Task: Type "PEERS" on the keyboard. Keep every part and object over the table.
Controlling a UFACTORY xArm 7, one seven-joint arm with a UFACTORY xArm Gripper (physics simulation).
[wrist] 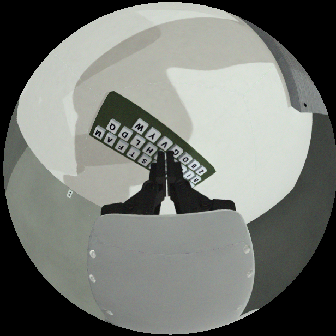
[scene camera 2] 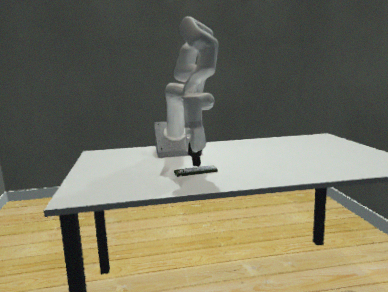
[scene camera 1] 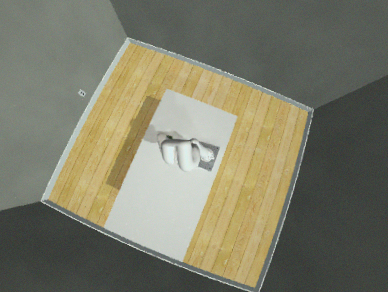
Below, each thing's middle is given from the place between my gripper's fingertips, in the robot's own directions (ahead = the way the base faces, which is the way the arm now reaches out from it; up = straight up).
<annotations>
My hand is 20 mm above the keyboard (wrist: 125,127), 10 mm to the left of it and 10 mm short of it.
</annotations>
